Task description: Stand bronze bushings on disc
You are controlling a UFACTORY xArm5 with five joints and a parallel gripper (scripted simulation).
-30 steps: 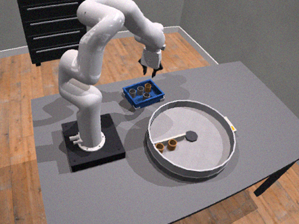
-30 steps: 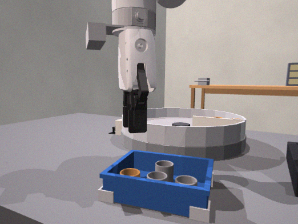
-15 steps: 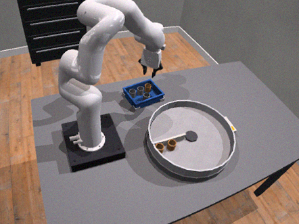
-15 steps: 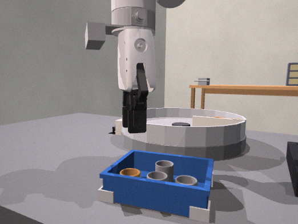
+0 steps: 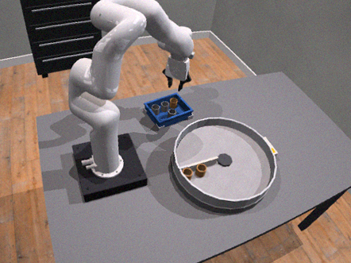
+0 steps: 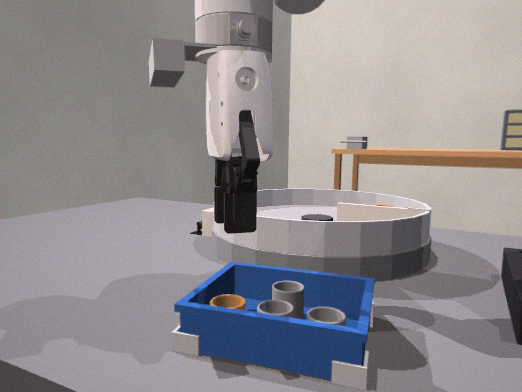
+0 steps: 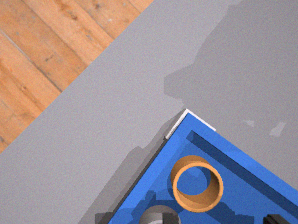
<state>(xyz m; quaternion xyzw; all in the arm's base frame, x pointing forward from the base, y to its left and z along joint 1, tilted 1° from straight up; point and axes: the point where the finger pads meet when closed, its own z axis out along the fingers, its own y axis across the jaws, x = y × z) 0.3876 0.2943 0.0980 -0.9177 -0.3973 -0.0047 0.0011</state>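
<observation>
The blue crate lies 40 mm behind my hand, 40 mm to the right of it and 120 mm below it. The rest, counted from my hand: turntable disc 70 mm ahead, 410 mm to the right, 90 mm below.
</observation>
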